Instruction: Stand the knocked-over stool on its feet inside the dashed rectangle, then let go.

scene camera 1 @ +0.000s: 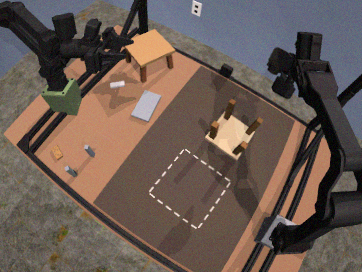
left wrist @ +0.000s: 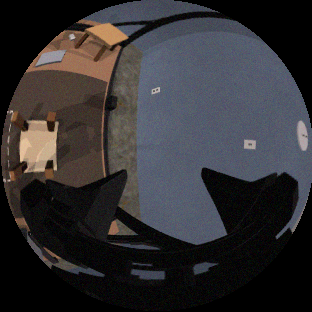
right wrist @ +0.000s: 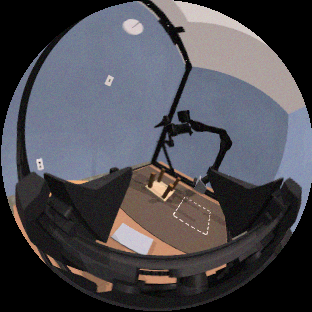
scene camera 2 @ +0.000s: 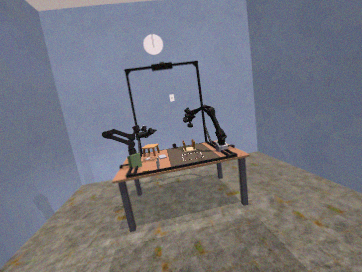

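Where they show: left gripper, between the fingertips: [left wrist: 164,172] [right wrist: 154,134] [scene camera 2: 186,123]; right gripper, between the fingertips: [scene camera 1: 130,48] [right wrist: 171,172] [scene camera 2: 155,131]; left arm's base, origin of its link: [scene camera 1: 282,234] [right wrist: 202,181] [scene camera 2: 221,143]; right arm's base, origin of its link: [scene camera 1: 58,85] [scene camera 2: 133,154].
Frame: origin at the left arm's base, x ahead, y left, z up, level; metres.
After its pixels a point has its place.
Observation:
The stool [scene camera 1: 230,134] @(z -0.060, x 0.295, y -0.251 m) [scene camera 2: 189,149] @(z -0.060, x 0.301, y -0.219 m) [left wrist: 39,145] @(z -0.060, x 0.292, y -0.266 m) [right wrist: 160,190] @(z -0.060, x 0.312, y -0.243 m) lies upside down, its pale seat on the dark mat [scene camera 1: 130,185] @(z -0.075, x 0.500, y 0.086 m) and its brown legs pointing up. It is outside the dashed rectangle [scene camera 1: 185,149] [right wrist: 207,233], above and right of it in scene camera 1. My left gripper [scene camera 1: 281,74] [scene camera 2: 188,119] @(z 0.215, x 0.241, y -0.432 m) [left wrist: 164,172] @(z 0.215, x 0.241, y -0.432 m) is open and empty, high above the table and apart from the stool. My right gripper [scene camera 1: 129,49] @(z 0.220, x 0.651, y -0.186 m) [scene camera 2: 154,131] @(z 0.220, x 0.651, y -0.186 m) [right wrist: 171,172] @(z 0.220, x 0.651, y -0.186 m) is open and empty, raised at the left near the orange-topped table.
The small orange-topped table [scene camera 1: 150,47] @(z 0.033, x 0.721, y -0.377 m) [left wrist: 106,35] @(z 0.033, x 0.692, y -0.383 m) stands upright left of the mat. A grey slab [scene camera 1: 146,105] @(z -0.069, x 0.620, y -0.195 m) [right wrist: 132,238] @(z -0.069, x 0.621, y -0.198 m), a white block [scene camera 1: 117,84] @(z -0.067, x 0.778, y -0.216 m), two grey pegs [scene camera 1: 89,150] @(z -0.020, x 0.669, y 0.071 m) [scene camera 1: 70,171] @(z -0.020, x 0.680, y 0.165 m) and an orange piece [scene camera 1: 57,152] @(z -0.070, x 0.796, y 0.139 m) are on the wooden tabletop.

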